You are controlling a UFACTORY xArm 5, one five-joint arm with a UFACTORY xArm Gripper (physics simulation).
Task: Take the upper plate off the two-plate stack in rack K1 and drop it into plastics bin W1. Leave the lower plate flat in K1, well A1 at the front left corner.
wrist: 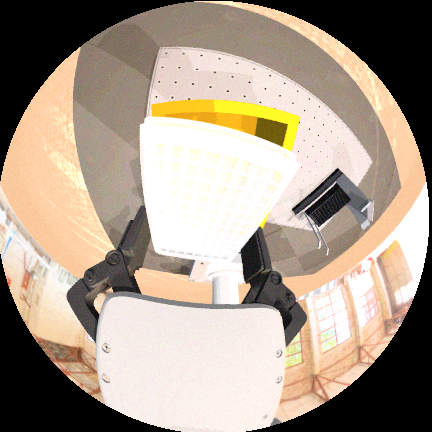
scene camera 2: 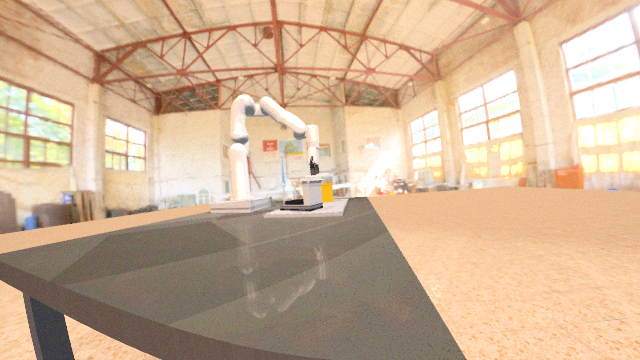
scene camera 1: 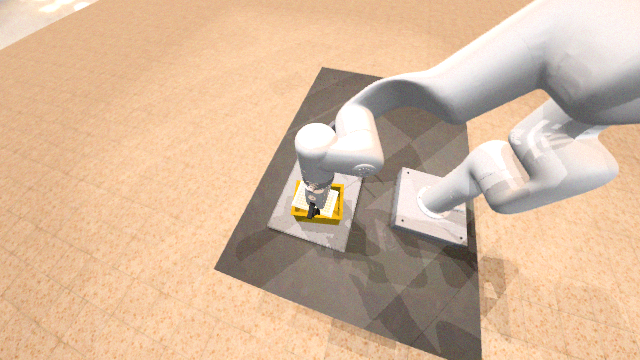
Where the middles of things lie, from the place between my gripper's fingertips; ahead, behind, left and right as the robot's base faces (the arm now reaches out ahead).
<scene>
The white plate (wrist: 207,187) is 10 mm ahead of my hand.
</scene>
